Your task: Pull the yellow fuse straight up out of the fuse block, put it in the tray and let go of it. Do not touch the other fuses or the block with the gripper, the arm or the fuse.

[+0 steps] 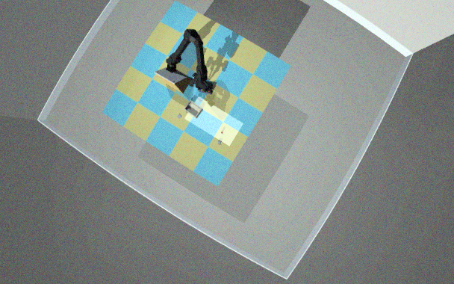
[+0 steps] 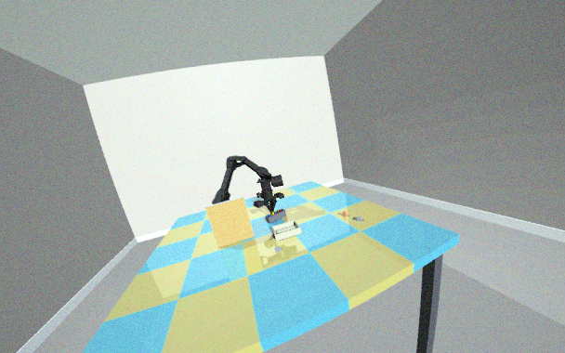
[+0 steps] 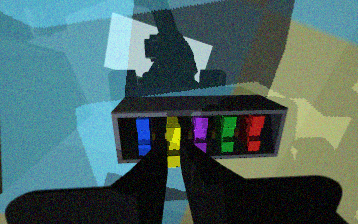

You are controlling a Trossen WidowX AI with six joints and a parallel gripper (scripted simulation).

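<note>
The tray lies 19 cm to the right of my gripper tip, 5 cm below it and 2 cm ahead of it. Also, from my gripper tip: yellow fuse (1 cm below).
</note>
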